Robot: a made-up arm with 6 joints.
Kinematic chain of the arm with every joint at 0, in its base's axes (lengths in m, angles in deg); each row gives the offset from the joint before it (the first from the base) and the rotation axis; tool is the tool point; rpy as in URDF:
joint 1: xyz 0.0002 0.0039 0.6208 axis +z
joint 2: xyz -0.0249 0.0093 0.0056 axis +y
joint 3: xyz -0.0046 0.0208 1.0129 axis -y
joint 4: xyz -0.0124 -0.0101 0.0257 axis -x
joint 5: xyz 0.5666 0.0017 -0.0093 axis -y
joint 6: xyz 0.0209 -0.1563 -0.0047 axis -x
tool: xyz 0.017 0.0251 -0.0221 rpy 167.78 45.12 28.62
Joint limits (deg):
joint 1: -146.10..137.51
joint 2: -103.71..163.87
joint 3: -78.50..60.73
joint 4: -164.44..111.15
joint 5: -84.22..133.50
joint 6: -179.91..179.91
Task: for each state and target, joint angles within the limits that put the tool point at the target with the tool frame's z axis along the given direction. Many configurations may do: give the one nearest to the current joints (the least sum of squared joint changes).
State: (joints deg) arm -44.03 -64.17 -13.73 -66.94 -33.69 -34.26
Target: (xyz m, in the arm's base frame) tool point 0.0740 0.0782 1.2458 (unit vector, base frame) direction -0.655 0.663 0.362
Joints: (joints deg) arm -28.81 -25.91 -48.47 -108.78 -44.97 -30.65
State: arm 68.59 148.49 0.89 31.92 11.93 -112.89
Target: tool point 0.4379 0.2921 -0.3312 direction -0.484 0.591 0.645
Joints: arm 45.42 118.31 -18.40 23.30 5.03 -124.54
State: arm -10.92 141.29 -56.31 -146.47 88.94 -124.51
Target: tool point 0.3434 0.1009 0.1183 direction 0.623 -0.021 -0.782
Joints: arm 2.46 115.95 -43.30 -123.04 84.30 -144.10
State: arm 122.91 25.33 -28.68 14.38 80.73 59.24
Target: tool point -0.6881 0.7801 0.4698 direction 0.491 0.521 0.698
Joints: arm 137.51 65.22 -26.69 37.72 86.48 103.84
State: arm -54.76 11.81 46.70 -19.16 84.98 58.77
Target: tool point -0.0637 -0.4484 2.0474 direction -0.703 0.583 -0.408
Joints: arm -78.00 1.01 37.40 11.33 52.93 101.36
